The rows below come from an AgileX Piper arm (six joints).
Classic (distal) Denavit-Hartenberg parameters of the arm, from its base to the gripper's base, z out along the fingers. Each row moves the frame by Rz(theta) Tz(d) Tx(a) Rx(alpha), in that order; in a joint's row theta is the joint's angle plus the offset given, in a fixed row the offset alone. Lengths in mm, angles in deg.
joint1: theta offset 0, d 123, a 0, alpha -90
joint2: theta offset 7.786, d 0, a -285.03, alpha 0
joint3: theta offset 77.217, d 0, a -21.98, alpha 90
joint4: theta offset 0, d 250.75, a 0, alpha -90
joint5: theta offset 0, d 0, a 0, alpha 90
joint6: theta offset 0, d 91, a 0, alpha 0
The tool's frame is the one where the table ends.
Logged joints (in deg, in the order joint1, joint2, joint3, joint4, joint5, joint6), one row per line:
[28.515, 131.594, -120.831, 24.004, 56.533, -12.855]
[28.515, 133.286, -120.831, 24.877, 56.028, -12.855]
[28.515, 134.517, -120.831, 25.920, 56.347, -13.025]
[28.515, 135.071, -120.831, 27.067, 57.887, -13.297]
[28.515, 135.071, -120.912, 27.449, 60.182, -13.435]
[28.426, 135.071, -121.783, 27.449, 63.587, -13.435]
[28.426, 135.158, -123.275, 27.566, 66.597, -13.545]
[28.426, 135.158, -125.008, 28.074, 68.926, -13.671]
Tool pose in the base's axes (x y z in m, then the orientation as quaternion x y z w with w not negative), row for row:
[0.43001, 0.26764, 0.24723, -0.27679, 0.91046, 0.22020, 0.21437]
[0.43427, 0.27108, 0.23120, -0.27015, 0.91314, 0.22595, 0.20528]
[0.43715, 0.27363, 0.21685, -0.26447, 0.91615, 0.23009, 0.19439]
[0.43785, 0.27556, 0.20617, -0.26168, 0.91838, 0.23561, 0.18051]
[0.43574, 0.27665, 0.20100, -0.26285, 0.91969, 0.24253, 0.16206]
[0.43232, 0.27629, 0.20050, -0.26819, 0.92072, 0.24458, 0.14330]
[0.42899, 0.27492, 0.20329, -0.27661, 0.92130, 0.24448, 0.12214]
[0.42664, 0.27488, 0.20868, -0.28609, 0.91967, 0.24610, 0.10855]
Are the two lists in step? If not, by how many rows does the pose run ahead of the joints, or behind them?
The pose runs 1 row behind the joints: the pose in row i belongs to the joints in row i - 1.
